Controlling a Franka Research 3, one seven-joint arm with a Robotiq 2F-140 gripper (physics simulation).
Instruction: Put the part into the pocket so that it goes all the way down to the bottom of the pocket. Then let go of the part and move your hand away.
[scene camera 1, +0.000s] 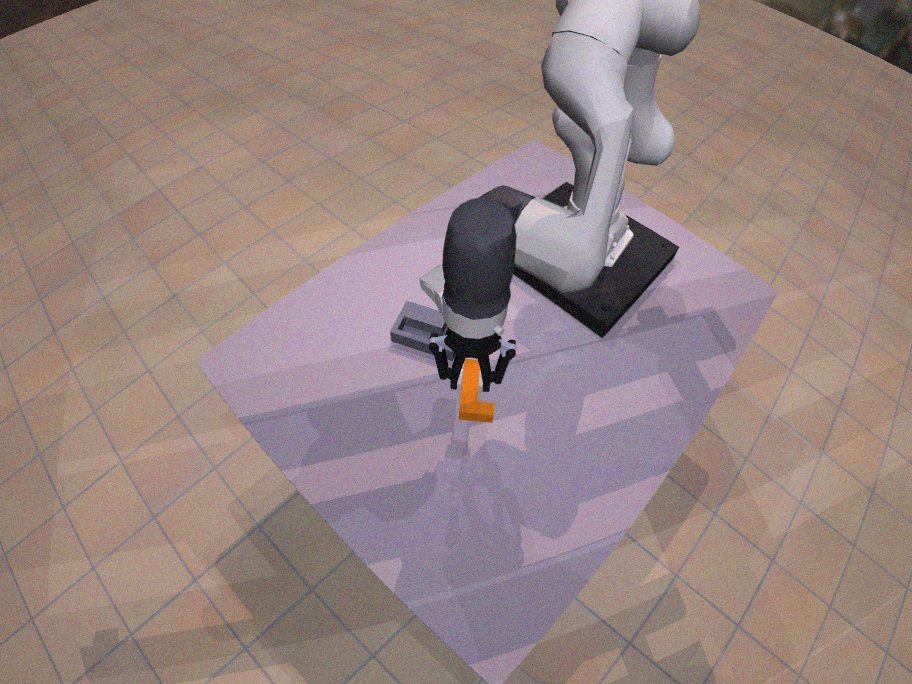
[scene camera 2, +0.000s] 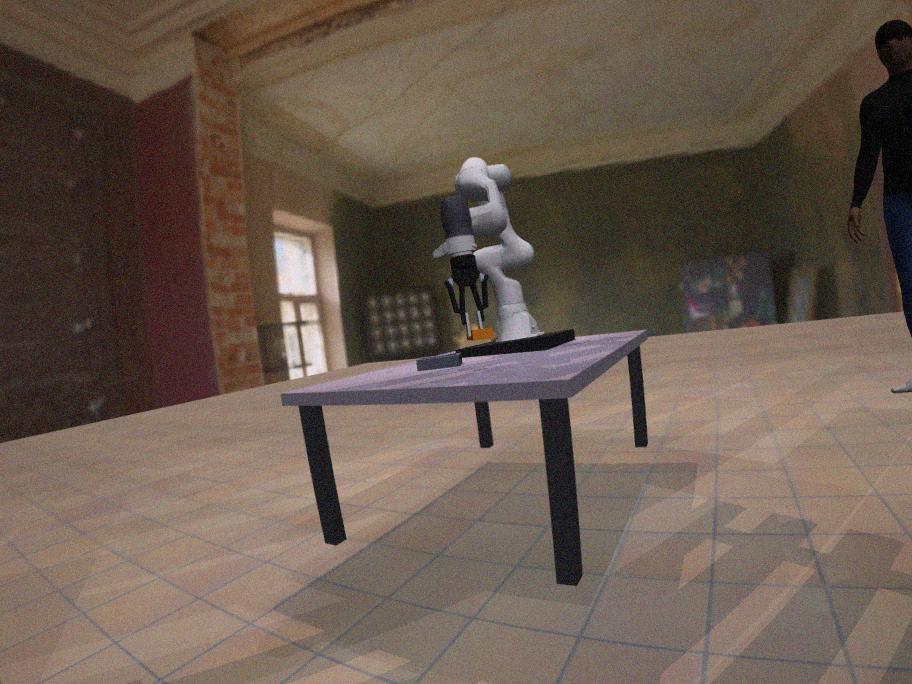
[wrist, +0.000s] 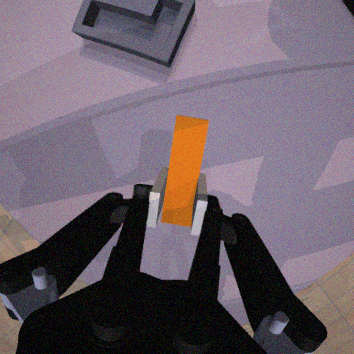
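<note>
The orange L-shaped part (scene camera 1: 469, 393) (scene camera 2: 482, 334) (wrist: 185, 160) is held above the table. My gripper (scene camera 1: 470, 382) (scene camera 2: 475, 329) (wrist: 181, 183) is shut on its long arm, with one pad on each side. In scene camera 1 the short foot of the part shows at its near end; in the wrist view the foot is hidden. The pocket is an L-shaped recess in a dark grey block (scene camera 1: 411, 340) (scene camera 2: 439, 362) (wrist: 130, 46). The block lies on the table, apart from the part, left of the gripper in scene camera 1 and at the top of the wrist view, partly cut off.
The purple table top (scene camera 1: 294, 309) (scene camera 2: 427, 395) carries the block and the arm's black base plate (scene camera 1: 626, 294) (scene camera 2: 545, 341), which is behind and right of the gripper in scene camera 1. Arm shadows cross the table. A person (scene camera 2: 895, 147) stands at the far right of scene camera 2.
</note>
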